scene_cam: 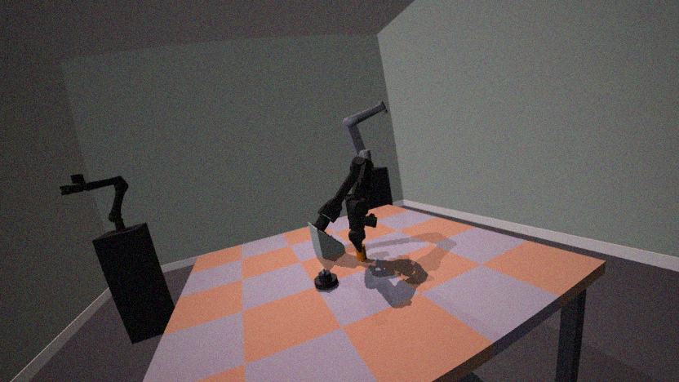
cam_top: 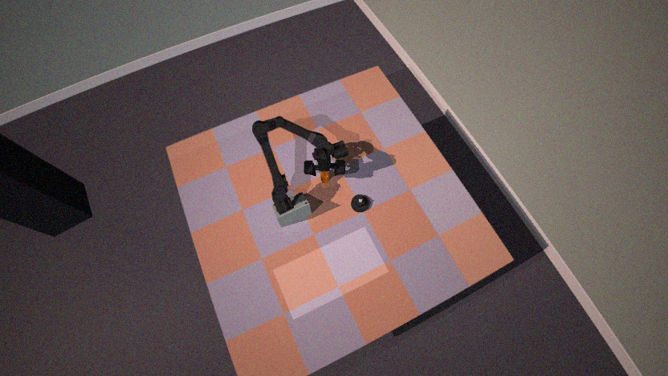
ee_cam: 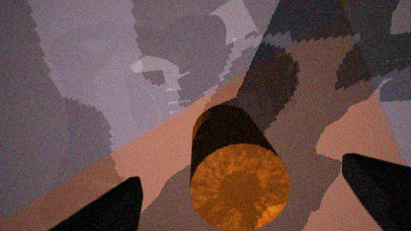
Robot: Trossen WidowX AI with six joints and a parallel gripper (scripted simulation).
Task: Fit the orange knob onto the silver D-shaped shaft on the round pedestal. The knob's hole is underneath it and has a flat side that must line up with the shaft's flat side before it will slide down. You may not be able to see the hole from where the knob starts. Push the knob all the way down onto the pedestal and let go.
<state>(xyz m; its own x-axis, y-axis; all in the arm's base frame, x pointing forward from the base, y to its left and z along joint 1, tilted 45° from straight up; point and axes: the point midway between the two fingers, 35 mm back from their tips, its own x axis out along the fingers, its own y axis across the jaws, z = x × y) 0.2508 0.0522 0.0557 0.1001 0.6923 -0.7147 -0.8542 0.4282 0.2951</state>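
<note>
Right now the orange knob is 10 mm below my gripper tip. Also, from my gripper tip: black round pedestal 70 mm ahead, 200 mm to the right, 20 mm below.
</note>
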